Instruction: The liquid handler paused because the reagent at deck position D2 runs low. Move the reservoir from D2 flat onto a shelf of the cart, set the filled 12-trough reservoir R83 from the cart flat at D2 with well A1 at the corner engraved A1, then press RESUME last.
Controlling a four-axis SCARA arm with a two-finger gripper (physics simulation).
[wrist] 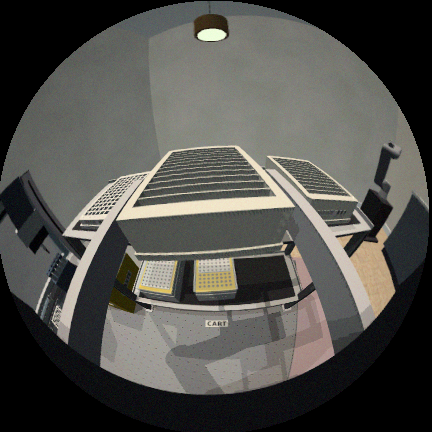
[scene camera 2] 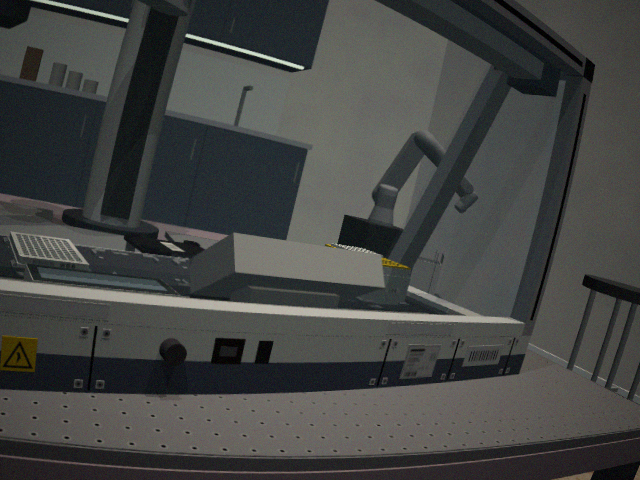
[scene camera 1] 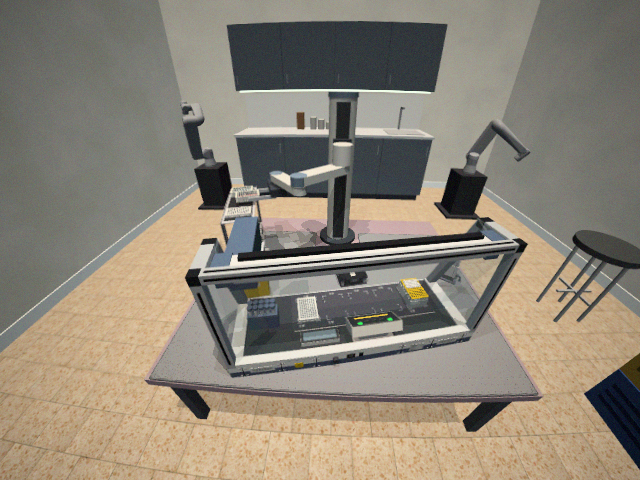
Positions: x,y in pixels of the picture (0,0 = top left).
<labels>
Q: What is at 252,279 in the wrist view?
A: A dark area.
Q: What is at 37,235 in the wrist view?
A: A pipetting head.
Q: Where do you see a cream 12-trough reservoir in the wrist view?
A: At 208,202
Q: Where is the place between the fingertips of my gripper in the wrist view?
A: At 204,182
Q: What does my gripper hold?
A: A cream 12-trough reservoir.
</labels>
